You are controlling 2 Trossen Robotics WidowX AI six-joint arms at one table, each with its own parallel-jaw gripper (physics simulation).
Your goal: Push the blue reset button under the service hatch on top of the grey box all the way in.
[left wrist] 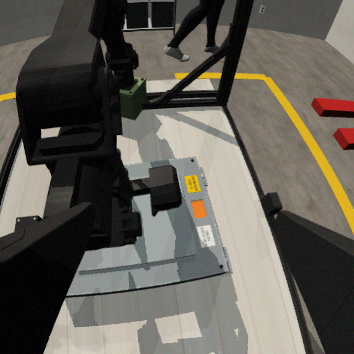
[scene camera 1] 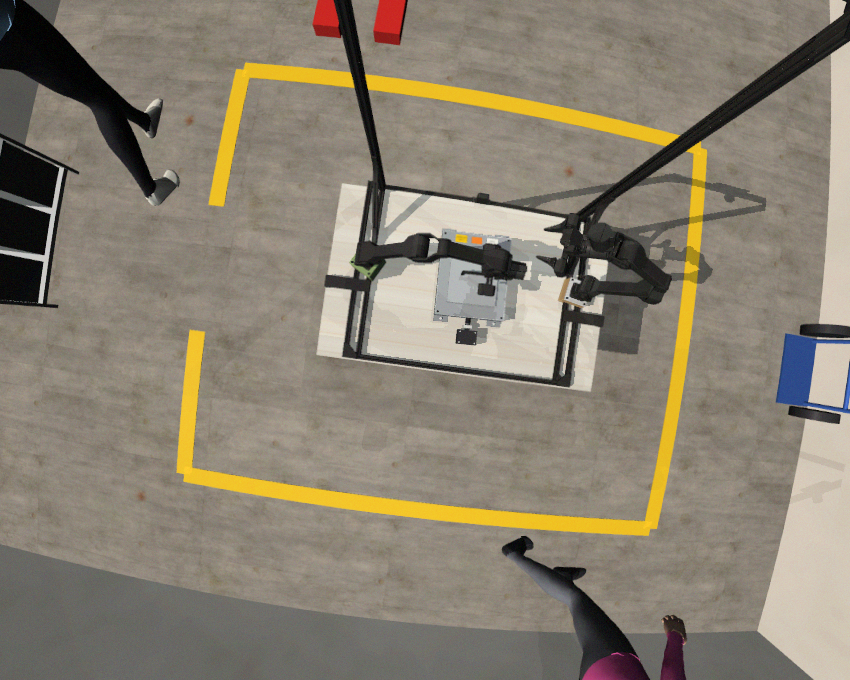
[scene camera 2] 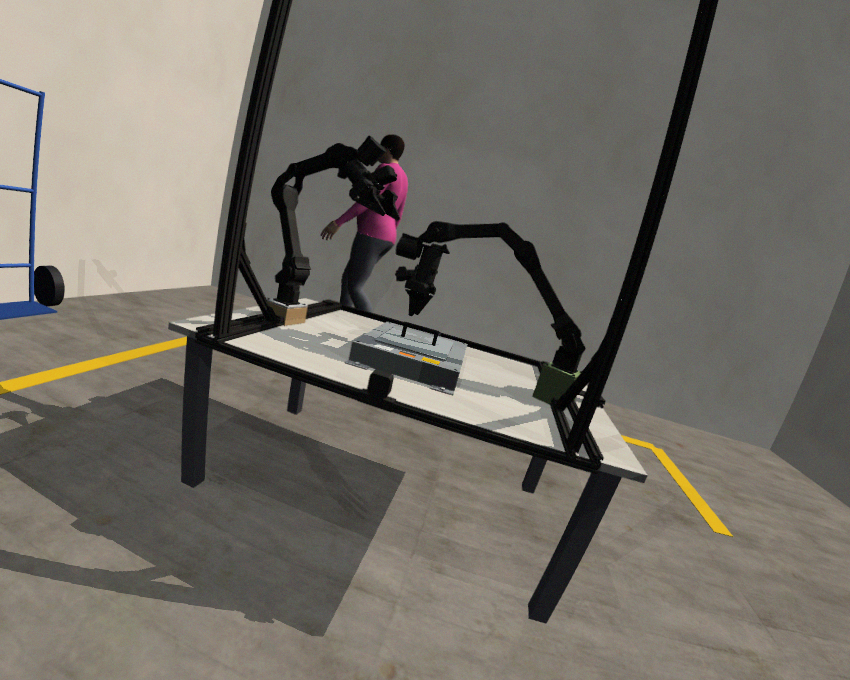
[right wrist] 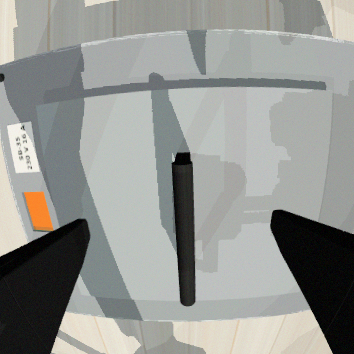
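Observation:
The grey box (scene camera 1: 444, 304) (scene camera 2: 443, 375) (left wrist: 185, 270) (right wrist: 300, 55) sits mid-table. Its service hatch (scene camera 1: 453, 283) (left wrist: 155, 240) (right wrist: 120, 150) lies flat and closed, with a black bar handle (scene camera 2: 419, 331) (right wrist: 185, 235) on top. The blue reset button does not show in any view. My right gripper (scene camera 2: 416, 310) (right wrist: 180, 224) is open and empty, pointing down above the hatch; in the right wrist view the handle lies between its spread fingers, lower down. My left gripper (scene camera 1: 544, 243) (scene camera 2: 391, 212) (left wrist: 187, 216) is open and empty, high up beside the box.
A black block (scene camera 1: 465, 336) stands beside the box. Yellow (left wrist: 192, 184), orange (left wrist: 199, 209) and white (left wrist: 206, 236) labels line one box edge. The right arm (scene camera 1: 453, 248) reaches over the box. Black frame rails (scene camera 1: 460, 369) run around the table, with tall posts (scene camera 2: 659, 191).

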